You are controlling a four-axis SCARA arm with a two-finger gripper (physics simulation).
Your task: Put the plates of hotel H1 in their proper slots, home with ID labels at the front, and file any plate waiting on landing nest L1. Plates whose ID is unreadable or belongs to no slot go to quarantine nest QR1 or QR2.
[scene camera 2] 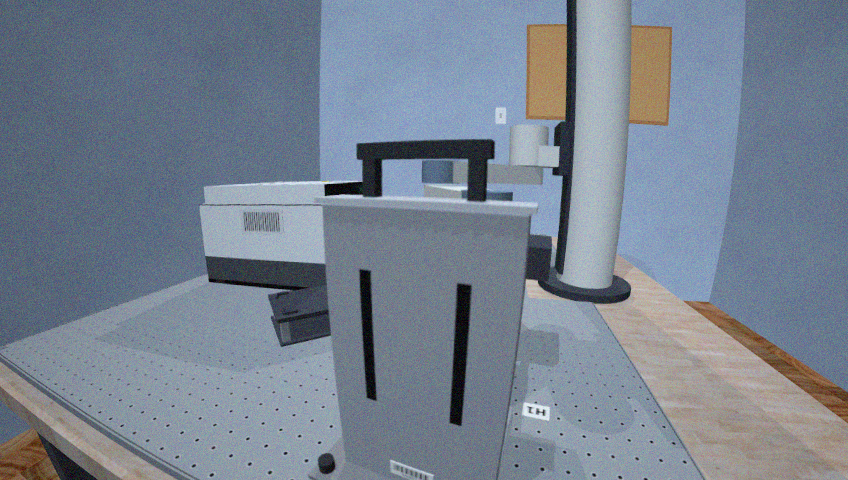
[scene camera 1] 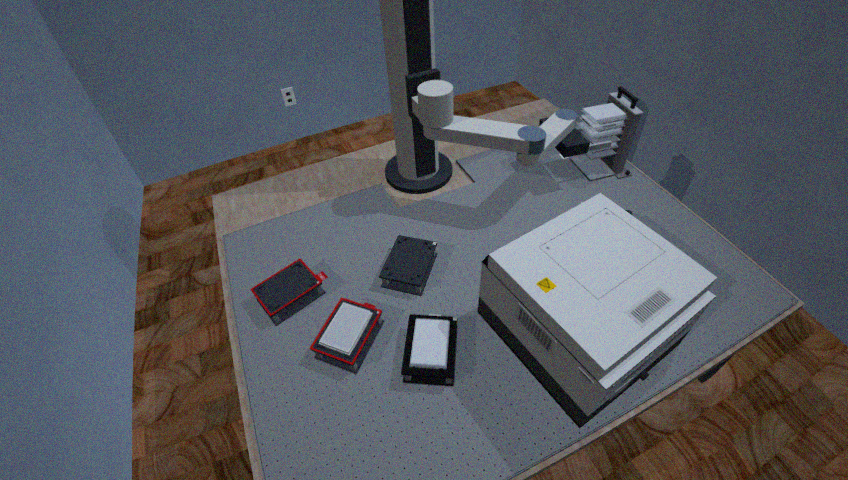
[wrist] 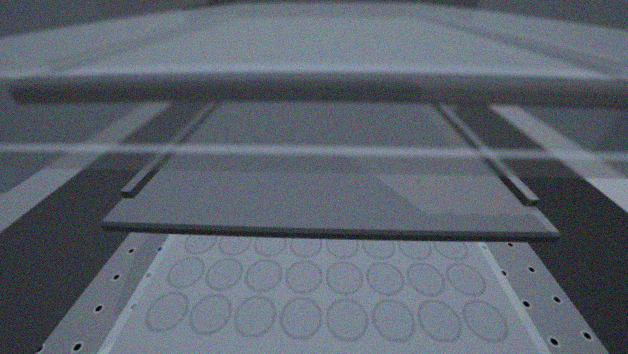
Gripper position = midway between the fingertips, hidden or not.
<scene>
I see my gripper [scene camera 1: 601, 135] and a grey back panel [scene camera 2: 416, 256].
</scene>
